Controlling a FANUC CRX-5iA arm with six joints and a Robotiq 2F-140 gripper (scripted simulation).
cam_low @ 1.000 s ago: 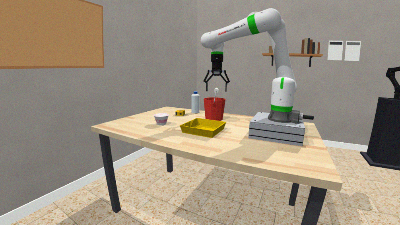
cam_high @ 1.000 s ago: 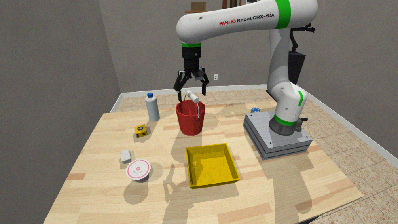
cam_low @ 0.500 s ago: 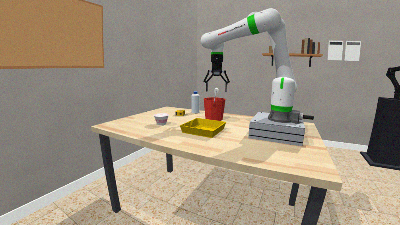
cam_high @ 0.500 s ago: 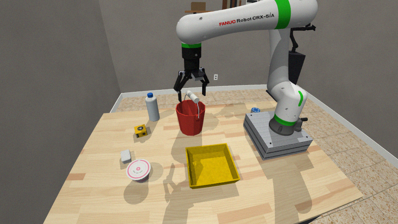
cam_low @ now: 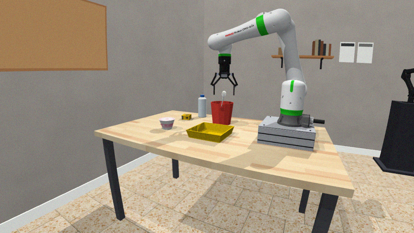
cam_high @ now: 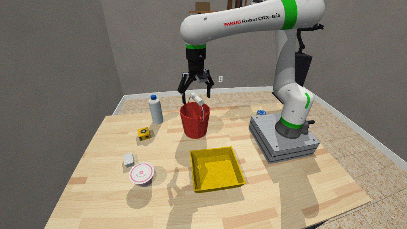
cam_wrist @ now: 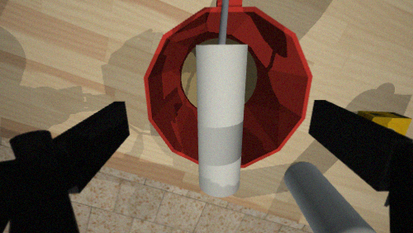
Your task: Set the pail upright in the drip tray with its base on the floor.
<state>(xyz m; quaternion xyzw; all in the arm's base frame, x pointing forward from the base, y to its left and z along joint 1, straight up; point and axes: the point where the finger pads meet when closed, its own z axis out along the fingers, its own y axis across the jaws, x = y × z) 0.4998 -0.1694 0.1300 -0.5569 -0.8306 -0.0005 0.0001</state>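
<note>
Now: hand 3 cm above the pail handle. The rest, counted from my hand: yellow drip tray 6 cm behind, 31 cm to the left, 22 cm below; red pail 1 cm ahead, 9 cm below; white bottle 26 cm ahead, 13 cm to the right, 14 cm below.
</note>
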